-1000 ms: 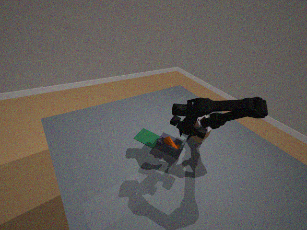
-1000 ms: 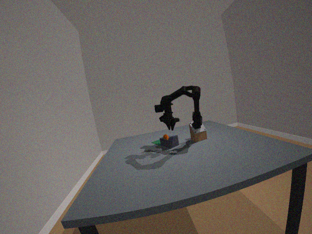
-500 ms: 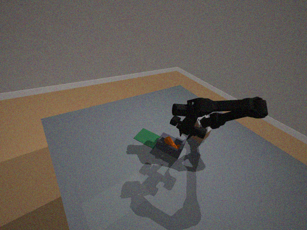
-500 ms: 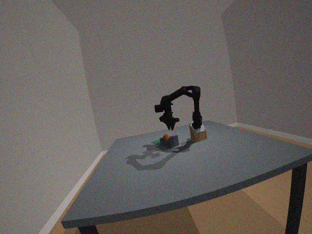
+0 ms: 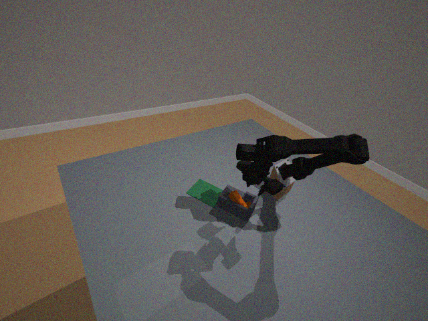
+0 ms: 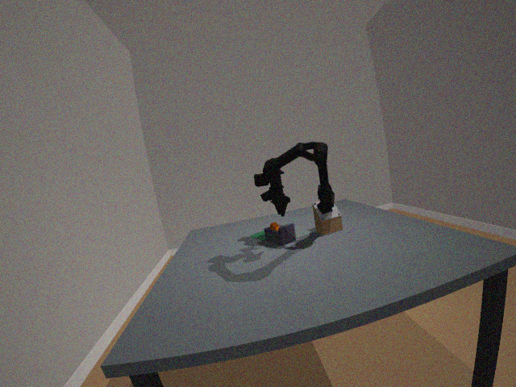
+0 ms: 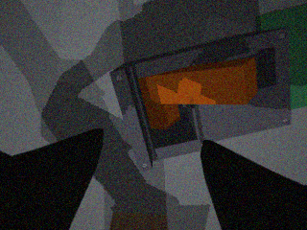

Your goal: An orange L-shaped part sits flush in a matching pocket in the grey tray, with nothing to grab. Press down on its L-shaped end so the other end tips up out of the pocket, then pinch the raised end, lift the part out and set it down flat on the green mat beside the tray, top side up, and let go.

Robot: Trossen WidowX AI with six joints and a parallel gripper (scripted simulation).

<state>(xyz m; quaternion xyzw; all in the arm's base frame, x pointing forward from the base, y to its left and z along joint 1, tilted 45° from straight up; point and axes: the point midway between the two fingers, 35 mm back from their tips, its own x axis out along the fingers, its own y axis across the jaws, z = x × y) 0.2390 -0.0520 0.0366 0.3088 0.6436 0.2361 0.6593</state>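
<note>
The orange L-shaped part lies 100 mm below my gripper tip and 30 mm to the right of it. Round my gripper tip: green mat (200 mm to the right, 160 mm below, 50 mm ahead).
</note>
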